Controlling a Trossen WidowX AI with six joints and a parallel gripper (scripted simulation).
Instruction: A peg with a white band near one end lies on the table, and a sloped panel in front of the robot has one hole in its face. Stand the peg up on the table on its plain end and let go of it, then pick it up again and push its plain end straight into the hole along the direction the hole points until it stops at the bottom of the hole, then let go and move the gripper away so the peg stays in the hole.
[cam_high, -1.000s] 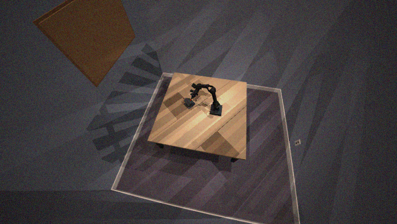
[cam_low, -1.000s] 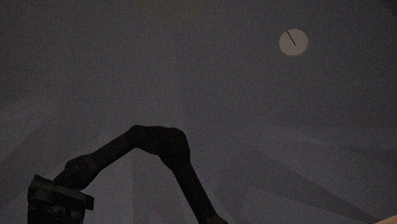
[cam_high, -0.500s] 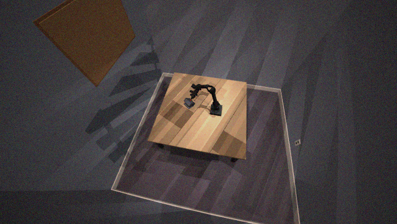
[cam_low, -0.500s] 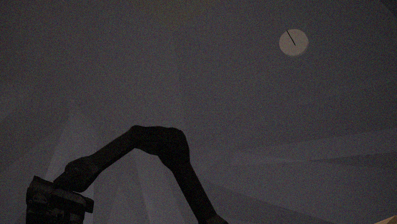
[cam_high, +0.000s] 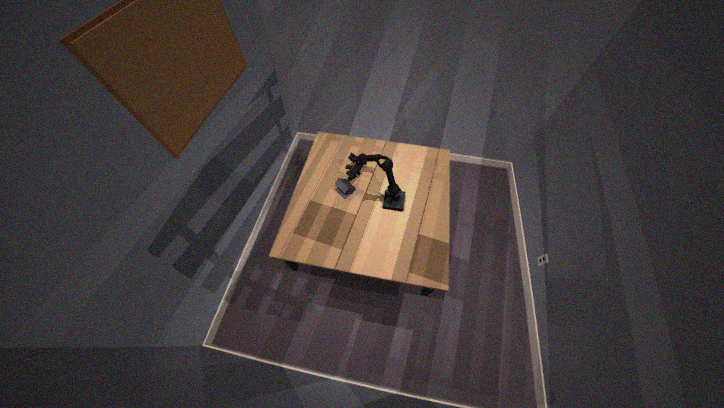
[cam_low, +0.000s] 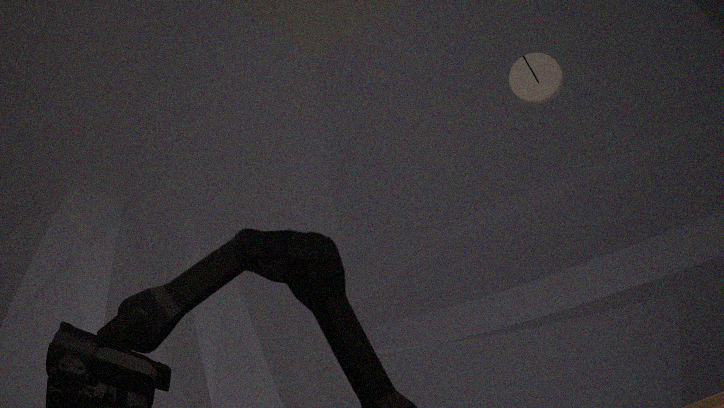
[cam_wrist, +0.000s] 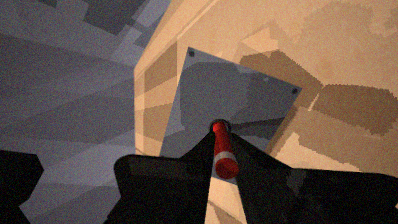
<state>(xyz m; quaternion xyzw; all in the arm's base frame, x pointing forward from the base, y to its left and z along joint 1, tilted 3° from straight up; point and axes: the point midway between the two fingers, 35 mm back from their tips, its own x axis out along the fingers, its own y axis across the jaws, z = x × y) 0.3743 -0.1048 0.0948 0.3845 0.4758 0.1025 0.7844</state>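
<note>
The grey sloped panel lies 3 cm below my gripper tip, 2 cm to the left of it and 2 cm ahead of it. From my gripper tip the other things lie so: red peg 1 cm to the right, 1 cm behind, 1 cm above.
</note>
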